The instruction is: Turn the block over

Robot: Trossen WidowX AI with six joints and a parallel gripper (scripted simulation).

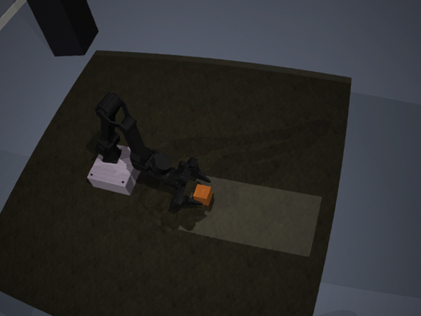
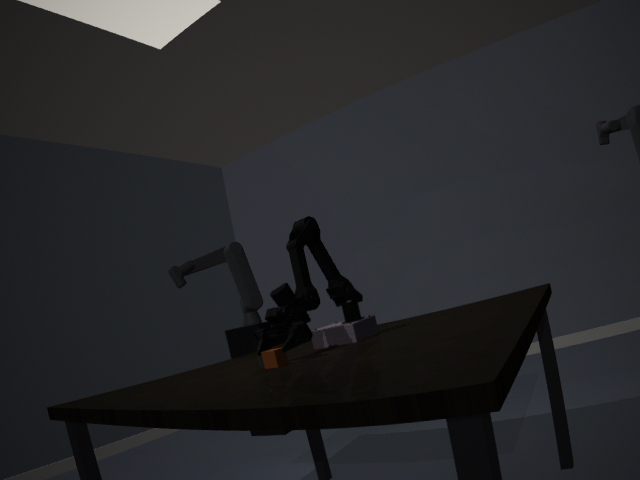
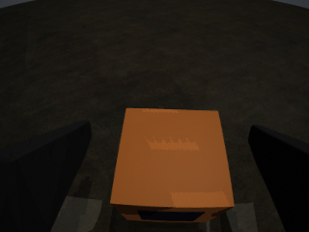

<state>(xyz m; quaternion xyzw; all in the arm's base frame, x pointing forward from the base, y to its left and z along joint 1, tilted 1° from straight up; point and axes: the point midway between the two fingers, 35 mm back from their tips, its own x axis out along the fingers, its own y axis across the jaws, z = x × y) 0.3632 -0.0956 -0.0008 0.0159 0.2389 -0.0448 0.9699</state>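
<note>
Now: gripper tip 3 cm past the orange block and 2 cm above it.
</note>
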